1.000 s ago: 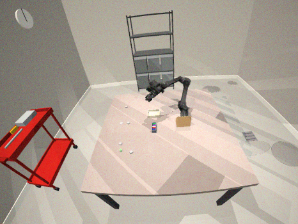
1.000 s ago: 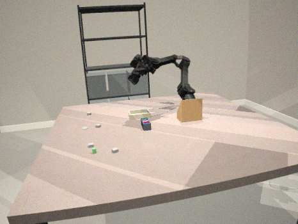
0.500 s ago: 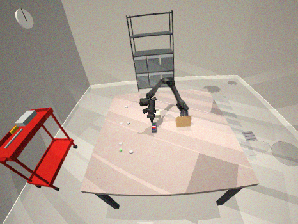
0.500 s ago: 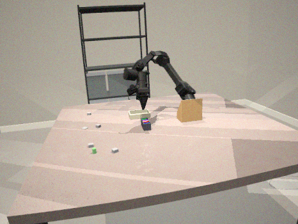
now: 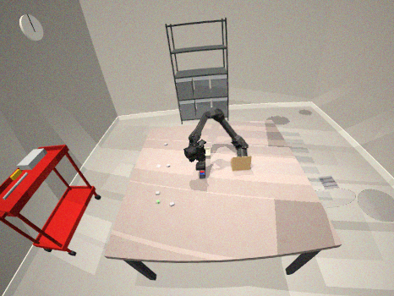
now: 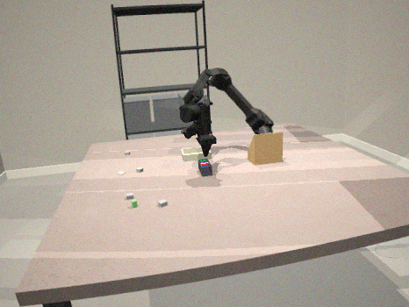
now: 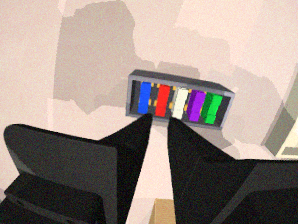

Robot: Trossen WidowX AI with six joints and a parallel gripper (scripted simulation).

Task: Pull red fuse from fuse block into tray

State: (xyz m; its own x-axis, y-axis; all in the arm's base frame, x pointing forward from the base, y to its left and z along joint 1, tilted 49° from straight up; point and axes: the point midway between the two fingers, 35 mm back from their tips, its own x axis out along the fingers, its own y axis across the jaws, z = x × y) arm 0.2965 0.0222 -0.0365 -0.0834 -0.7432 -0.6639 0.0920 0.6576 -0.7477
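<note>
Now: the red fuse 50 mm below my gripper tip. Round my gripper tip: beige tray 10 mm behind, 230 mm to the right, 70 mm below.
</note>
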